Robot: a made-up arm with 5 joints.
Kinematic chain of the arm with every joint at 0, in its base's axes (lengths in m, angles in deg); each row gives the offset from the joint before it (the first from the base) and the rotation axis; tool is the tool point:
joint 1: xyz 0 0 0.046 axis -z
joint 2: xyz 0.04 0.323 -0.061 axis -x
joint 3: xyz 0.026 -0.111 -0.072 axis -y
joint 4: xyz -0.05 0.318 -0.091 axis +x
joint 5: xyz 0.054 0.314 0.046 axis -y
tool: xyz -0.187 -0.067 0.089
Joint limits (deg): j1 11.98..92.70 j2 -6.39..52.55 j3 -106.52..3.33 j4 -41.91..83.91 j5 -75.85..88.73
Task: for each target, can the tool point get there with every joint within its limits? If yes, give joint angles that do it. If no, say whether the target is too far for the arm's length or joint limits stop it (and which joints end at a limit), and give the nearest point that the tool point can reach.
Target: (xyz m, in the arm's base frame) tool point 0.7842 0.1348 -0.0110
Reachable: yes | joints 85.03 12.29 -75.73 -9.35 25.21
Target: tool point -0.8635 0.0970 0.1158
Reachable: no: joint limits stop it (at a limit: joint 1, joint 2, joint 4, joint 5) | nearest point -0.2099 0.4470 -0.3362 | short by 0.868 m
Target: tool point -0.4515 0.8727 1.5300
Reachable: no: too far | nearest point -0.0071 0.6854 0.2125 | short by 1.403 m
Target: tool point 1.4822 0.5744 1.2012
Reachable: no: too far | nearest point 0.7295 0.2827 0.1875 | short by 1.296 m
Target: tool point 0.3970 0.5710 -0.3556
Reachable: yes | joints 48.47 12.41 -9.37 -30.58 39.35
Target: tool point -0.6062 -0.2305 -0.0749
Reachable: no: joint limits stop it (at a limit: joint 1, joint 2, joint 3, joint 4, joint 5) | nearest point 0.1713 -0.2352 -0.1046 | short by 0.778 m
